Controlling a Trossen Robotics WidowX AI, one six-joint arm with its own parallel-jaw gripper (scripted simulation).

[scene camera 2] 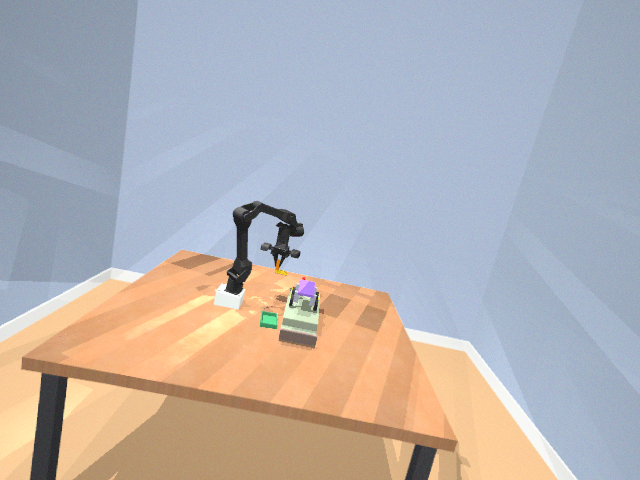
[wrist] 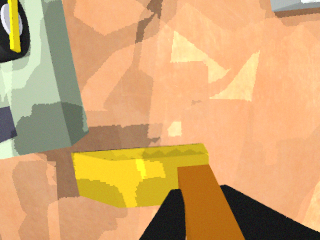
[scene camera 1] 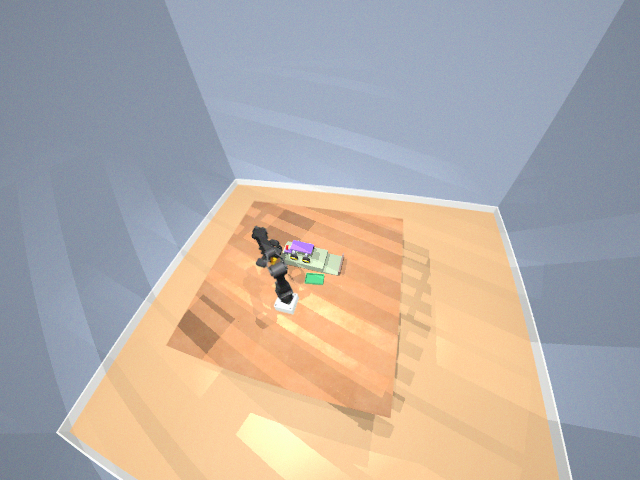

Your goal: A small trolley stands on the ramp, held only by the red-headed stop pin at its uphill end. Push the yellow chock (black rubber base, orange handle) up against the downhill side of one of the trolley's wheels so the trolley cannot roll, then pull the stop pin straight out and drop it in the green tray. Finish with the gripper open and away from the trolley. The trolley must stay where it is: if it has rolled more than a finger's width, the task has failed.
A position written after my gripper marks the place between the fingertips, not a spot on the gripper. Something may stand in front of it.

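Observation:
A yellow chock is carried by my gripper (wrist: 198,197).

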